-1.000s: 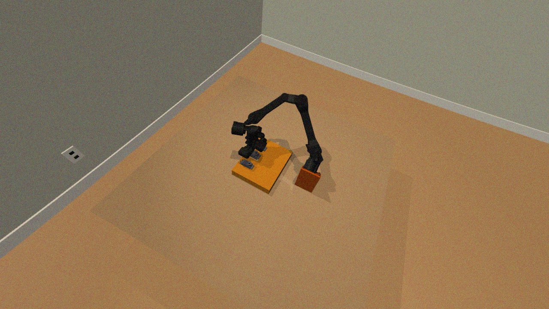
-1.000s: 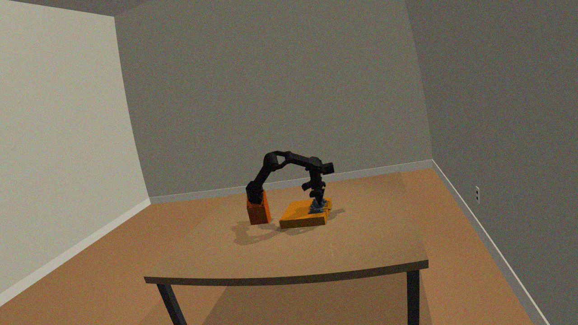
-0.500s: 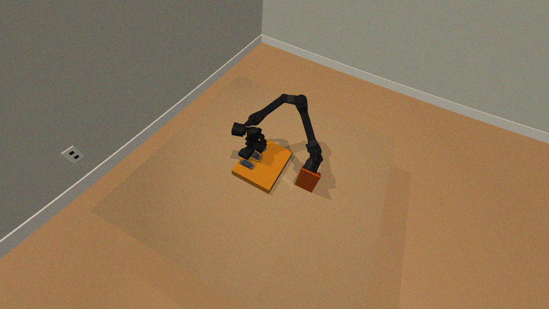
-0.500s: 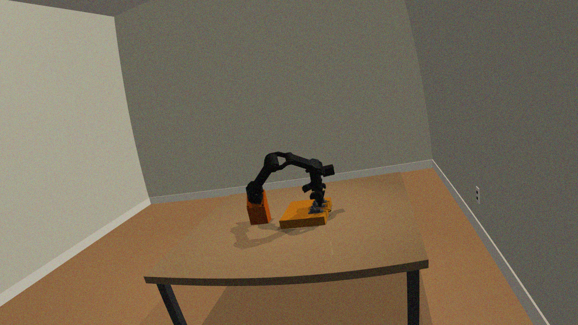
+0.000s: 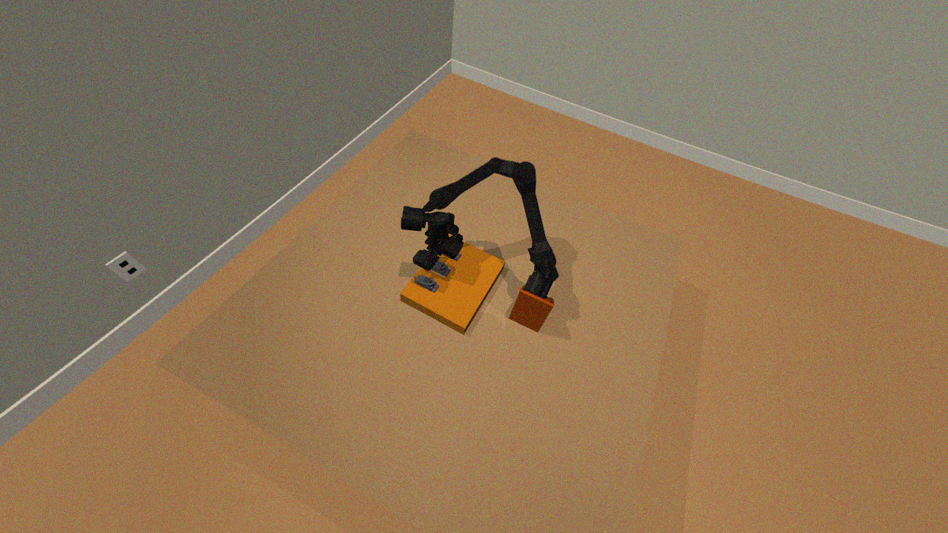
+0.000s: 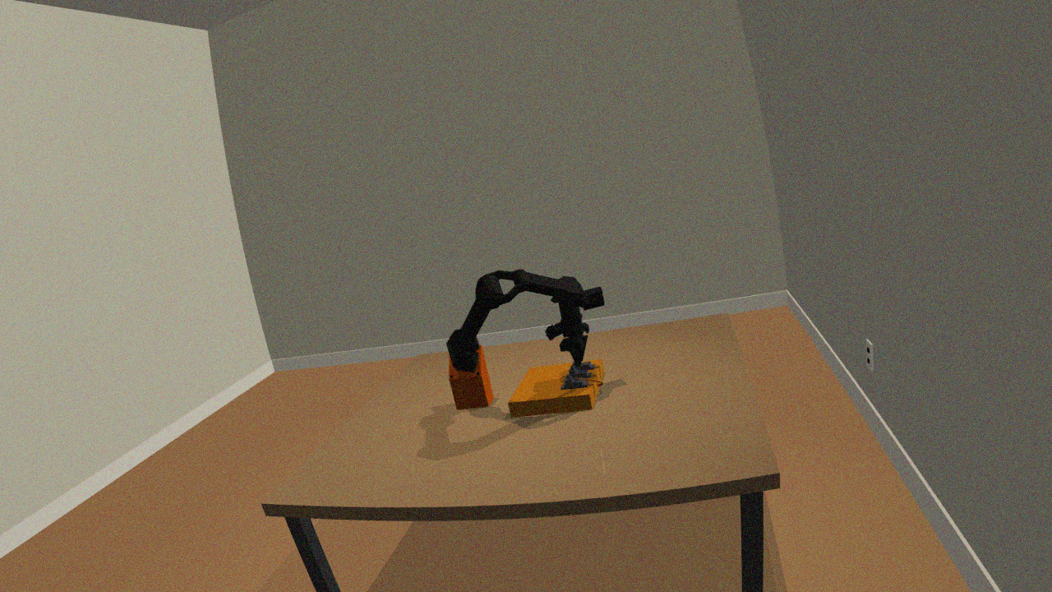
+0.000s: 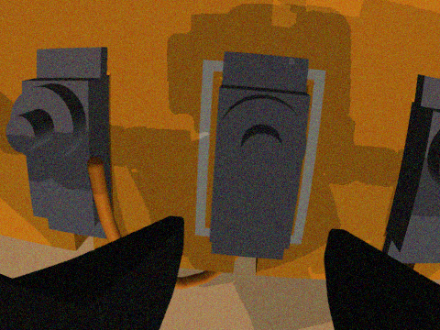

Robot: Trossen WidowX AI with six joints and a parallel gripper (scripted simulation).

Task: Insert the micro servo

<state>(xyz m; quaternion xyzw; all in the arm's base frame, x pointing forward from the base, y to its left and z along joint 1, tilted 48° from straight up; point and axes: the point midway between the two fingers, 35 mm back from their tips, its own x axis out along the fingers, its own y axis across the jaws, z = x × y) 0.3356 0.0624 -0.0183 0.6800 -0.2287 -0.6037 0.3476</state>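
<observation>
Right now my gripper tip is 120 mm past the orange deck, 10 mm to the left of it and 70 mm above it.
</observation>
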